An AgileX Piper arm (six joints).
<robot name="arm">
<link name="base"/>
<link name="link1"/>
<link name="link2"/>
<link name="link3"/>
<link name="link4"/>
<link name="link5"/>
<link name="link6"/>
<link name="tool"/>
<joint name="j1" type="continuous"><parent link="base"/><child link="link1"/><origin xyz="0 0 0.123"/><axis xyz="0 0 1"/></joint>
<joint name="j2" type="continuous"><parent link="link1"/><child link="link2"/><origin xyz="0 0 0" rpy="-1.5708 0 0"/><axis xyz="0 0 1"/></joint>
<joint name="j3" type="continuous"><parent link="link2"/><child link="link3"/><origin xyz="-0.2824 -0.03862 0"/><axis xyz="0 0 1"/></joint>
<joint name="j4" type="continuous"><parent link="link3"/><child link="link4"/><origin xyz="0.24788 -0.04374 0" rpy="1.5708 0 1.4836"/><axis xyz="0 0 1"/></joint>
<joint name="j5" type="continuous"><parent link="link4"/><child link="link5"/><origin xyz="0 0 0" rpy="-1.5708 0 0"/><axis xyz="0 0 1"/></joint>
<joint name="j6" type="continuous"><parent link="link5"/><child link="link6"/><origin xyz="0 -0.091 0" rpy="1.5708 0 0"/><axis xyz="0 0 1"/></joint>
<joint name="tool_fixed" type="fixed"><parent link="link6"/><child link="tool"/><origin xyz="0 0 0"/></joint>
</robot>
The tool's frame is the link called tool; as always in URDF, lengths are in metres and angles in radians. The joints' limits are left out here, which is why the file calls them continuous.
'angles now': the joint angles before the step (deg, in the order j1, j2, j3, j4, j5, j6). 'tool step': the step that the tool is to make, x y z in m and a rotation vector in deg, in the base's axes. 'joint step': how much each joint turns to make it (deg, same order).
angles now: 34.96 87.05 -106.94 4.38 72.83 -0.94
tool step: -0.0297 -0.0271 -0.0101 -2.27 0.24 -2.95
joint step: -0.01 -8.68 10.96 -3.38 -0.88 2.05
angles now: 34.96 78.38 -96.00 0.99 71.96 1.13
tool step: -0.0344 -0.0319 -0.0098 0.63 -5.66 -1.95
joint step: -0.44 -11.28 12.83 -3.26 -6.55 0.50
